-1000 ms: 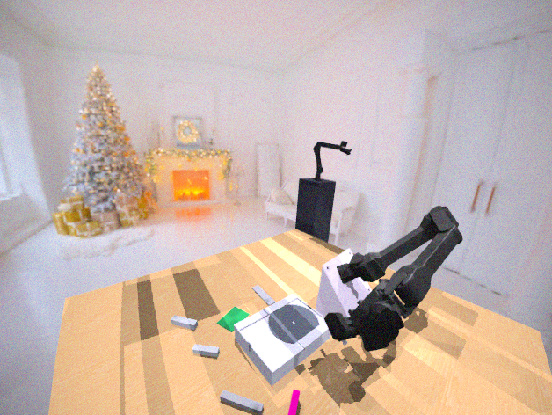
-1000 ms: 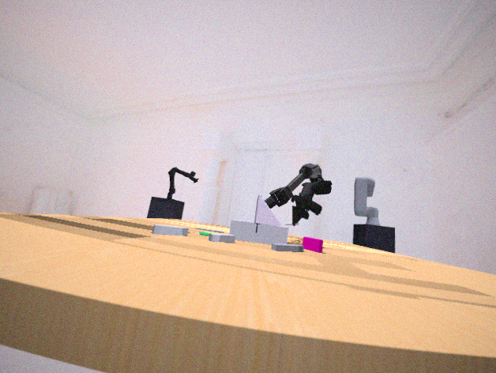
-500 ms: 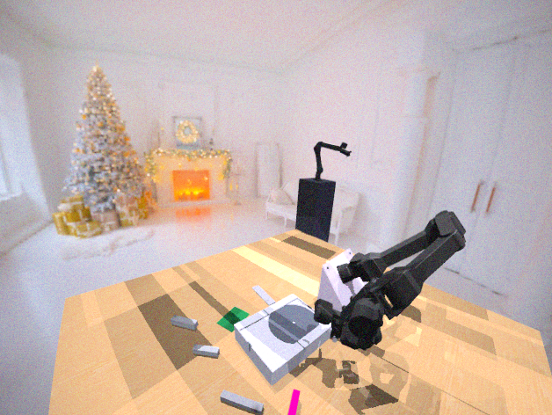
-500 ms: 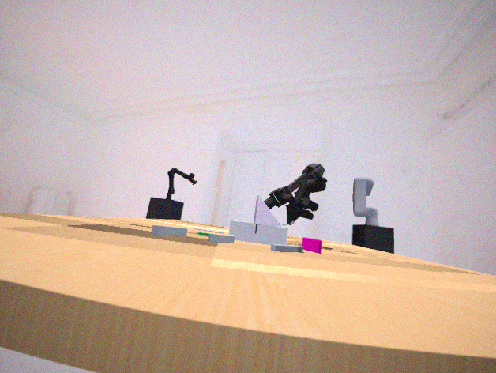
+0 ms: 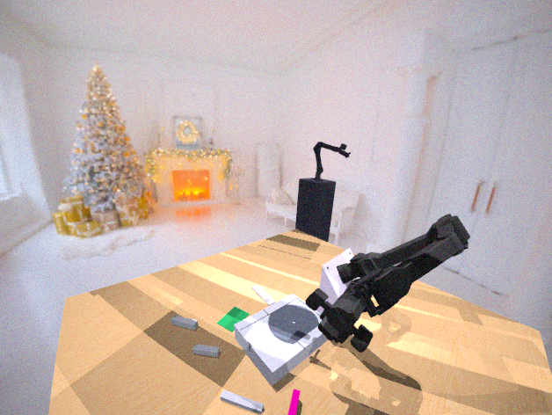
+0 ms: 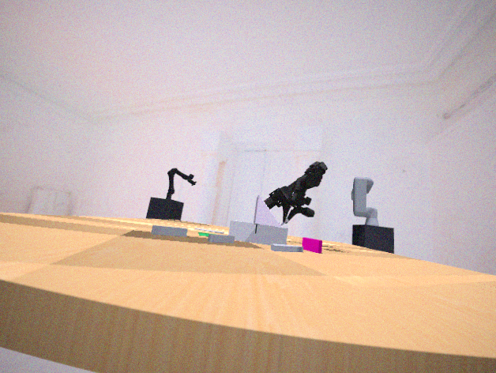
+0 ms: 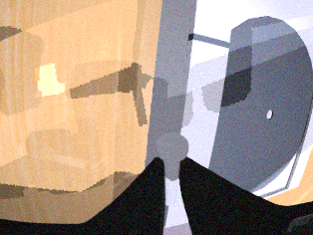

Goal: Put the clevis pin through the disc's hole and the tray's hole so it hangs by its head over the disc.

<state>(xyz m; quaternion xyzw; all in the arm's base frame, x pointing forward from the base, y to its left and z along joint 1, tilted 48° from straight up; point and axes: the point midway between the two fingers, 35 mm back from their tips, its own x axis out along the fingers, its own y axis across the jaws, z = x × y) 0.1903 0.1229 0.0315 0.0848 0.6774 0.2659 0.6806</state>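
Now: gripper tip 3 cm short of the grey aluminium disc, 10 cm to the left of it and 2 cm above it. Round my gripper tip: magenta block 18 cm ahead, 7 cm to the left, 6 cm below; steel tray 6 cm ahead, 10 cm to the right, 4 cm below; steel clevis pin 1 cm behind.
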